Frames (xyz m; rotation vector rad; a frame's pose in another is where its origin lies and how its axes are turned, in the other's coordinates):
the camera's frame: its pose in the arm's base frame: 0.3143 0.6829 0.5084 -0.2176 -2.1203 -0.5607
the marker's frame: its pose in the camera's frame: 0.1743 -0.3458 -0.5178 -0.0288 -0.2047 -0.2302
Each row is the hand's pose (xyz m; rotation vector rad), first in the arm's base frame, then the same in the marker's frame.
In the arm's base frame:
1: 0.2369 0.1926 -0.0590 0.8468 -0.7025 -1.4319
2: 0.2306 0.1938 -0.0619 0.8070 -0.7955 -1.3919
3: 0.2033 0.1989 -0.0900 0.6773 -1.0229 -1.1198
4: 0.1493 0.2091 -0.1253 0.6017 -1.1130 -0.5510
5: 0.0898 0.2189 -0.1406 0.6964 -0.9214 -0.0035
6: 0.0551 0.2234 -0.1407 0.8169 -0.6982 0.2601
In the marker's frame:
1: -0.3472 -0.4151 0.7060 -0.7779 1.2981 -0.8429
2: -0.3443 -0.4169 0.7121 -0.7210 1.2477 -0.7847
3: -0.3408 -0.4323 0.7483 -0.4543 1.1945 -0.5562
4: -0.3218 -0.4528 0.8073 0.0444 1.3090 -0.2767
5: -0.2862 -0.4651 0.8568 0.5526 1.5863 -0.1603
6: -0.2599 -0.4689 0.8796 0.8278 1.8139 -0.1827

